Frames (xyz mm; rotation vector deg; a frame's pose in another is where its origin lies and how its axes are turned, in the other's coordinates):
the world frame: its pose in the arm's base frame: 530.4 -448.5 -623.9 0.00 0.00 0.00
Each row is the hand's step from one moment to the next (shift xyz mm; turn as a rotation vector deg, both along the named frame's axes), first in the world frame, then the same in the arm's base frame.
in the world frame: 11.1 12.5 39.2 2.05 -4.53 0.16
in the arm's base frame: 11.1 12.5 39.2 2.05 -4.53 0.16
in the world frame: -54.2 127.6 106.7 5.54 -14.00 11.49
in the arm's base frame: -54.2 127.6 106.7 5.54 -14.00 11.49
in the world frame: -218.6 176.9 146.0 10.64 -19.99 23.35
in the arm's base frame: -218.6 176.9 146.0 10.64 -19.99 23.35
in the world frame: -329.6 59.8 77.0 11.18 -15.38 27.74
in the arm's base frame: -329.6 59.8 77.0 11.18 -15.38 27.74
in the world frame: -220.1 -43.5 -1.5 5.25 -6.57 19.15
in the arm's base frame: -220.1 -43.5 -1.5 5.25 -6.57 19.15
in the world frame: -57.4 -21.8 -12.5 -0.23 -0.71 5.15
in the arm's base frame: -57.4 -21.8 -12.5 -0.23 -0.71 5.15
